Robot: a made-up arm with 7 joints.
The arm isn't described. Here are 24 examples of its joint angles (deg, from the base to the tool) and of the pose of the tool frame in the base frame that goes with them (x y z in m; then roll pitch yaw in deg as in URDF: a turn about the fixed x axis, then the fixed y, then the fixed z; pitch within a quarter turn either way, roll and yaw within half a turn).
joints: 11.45 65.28 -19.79 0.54 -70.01 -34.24 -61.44
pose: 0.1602 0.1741 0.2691 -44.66 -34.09 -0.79
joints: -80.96 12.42 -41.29 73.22 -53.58 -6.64 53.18
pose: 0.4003 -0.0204 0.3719 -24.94 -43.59 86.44
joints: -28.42 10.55 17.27 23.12 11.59 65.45 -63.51
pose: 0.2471 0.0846 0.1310 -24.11 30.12 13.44
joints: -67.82 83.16 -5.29 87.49 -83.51 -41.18 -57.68
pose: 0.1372 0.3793 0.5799 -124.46 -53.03 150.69
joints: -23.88 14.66 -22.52 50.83 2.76 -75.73 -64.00
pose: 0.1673 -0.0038 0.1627 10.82 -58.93 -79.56
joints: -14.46 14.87 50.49 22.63 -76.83 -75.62 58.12
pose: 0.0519 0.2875 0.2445 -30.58 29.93 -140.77
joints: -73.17 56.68 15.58 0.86 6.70 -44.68 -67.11
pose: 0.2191 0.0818 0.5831 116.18 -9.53 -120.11
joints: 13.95 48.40 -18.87 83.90 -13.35 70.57 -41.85
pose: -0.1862 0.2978 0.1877 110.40 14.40 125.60
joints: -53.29 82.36 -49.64 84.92 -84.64 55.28 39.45
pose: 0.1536 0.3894 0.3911 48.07 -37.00 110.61
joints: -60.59 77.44 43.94 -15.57 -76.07 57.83 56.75
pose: 0.1177 0.1679 0.6318 -77.43 -33.08 125.40
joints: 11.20 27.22 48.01 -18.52 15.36 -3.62 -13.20
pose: 0.1438 0.2447 0.2776 74.51 -67.72 -18.56
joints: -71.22 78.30 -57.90 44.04 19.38 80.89 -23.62
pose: 0.2131 0.3546 0.4323 101.48 -29.71 38.85
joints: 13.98 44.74 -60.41 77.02 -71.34 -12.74 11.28
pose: -0.0813 0.3028 0.0900 67.08 -4.26 47.49
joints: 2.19 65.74 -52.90 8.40 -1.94 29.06 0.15
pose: 0.0270 0.2110 0.1179 52.06 20.35 -20.54
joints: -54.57 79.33 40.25 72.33 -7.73 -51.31 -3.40
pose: 0.1877 0.3436 0.5540 -132.62 -48.11 -165.63
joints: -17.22 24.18 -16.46 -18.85 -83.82 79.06 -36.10
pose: 0.1467 0.0062 0.2861 -78.09 17.05 -48.70
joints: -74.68 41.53 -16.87 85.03 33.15 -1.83 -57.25
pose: 0.3466 0.1971 0.2840 33.77 3.16 -17.26
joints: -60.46 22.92 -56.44 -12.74 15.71 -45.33 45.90
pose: 0.1400 -0.0905 0.3668 -163.83 -40.30 109.00
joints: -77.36 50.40 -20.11 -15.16 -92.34 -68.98 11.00
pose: 0.1634 0.1243 0.6193 -153.76 1.77 72.37
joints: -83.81 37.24 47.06 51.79 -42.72 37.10 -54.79
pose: 0.3455 0.1988 0.5384 -105.84 -23.26 45.12
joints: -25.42 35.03 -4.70 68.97 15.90 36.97 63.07
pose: 0.1401 0.2606 0.1045 123.92 -30.83 3.70
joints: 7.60 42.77 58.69 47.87 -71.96 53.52 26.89
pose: 0.0389 0.3645 0.2033 15.83 13.24 130.38
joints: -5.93 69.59 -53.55 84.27 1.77 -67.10 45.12
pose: 0.0324 0.3315 0.2138 76.30 -28.11 -38.45
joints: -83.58 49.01 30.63 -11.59 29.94 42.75 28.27
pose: 0.2047 0.1971 0.6558 -90.24 -25.93 -175.40
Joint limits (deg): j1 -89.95..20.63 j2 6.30..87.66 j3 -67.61..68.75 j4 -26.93..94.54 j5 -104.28..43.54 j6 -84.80..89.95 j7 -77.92..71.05
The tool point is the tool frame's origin. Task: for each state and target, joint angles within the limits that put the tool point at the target. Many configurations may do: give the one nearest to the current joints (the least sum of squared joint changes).
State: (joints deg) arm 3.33 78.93 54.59 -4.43 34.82 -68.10 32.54
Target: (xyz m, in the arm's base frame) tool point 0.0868 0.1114 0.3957
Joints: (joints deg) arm 17.11 87.66 33.80 -26.93 -7.37 -84.80 18.69
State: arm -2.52 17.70 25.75 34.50 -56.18 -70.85 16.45
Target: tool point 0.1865 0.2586 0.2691
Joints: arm -17.53 23.66 21.37 35.82 -55.26 -63.95 15.63
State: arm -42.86 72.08 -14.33 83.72 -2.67 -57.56 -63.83
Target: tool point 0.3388 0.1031 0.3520
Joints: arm -65.29 40.53 -17.69 68.30 -3.09 -59.70 -62.62
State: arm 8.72 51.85 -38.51 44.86 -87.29 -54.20 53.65
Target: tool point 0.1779 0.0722 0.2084
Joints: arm -10.81 32.16 -53.28 10.35 -66.23 -58.66 50.78
